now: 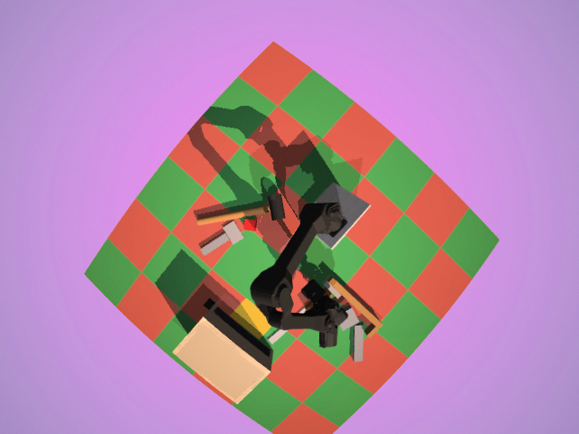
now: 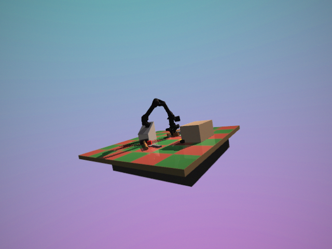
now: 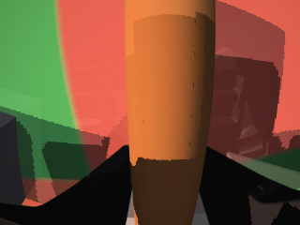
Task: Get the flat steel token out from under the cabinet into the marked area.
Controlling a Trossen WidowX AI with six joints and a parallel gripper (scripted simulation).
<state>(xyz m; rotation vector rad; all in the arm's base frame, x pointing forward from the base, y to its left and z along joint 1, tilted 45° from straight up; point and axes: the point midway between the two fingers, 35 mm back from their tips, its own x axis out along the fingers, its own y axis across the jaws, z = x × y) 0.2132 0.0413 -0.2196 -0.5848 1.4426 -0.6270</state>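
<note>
Now: the pale bar 5 cm behind my gripper tip and 1 cm to the left of it. The rest, counted from my gripper tip: grey block (13 cm to the left, 1 cm above); then grey bar (25 cm to the left, 4 cm ahead); then red cube (38 cm to the right, 1 cm behind, 1 cm above).
</note>
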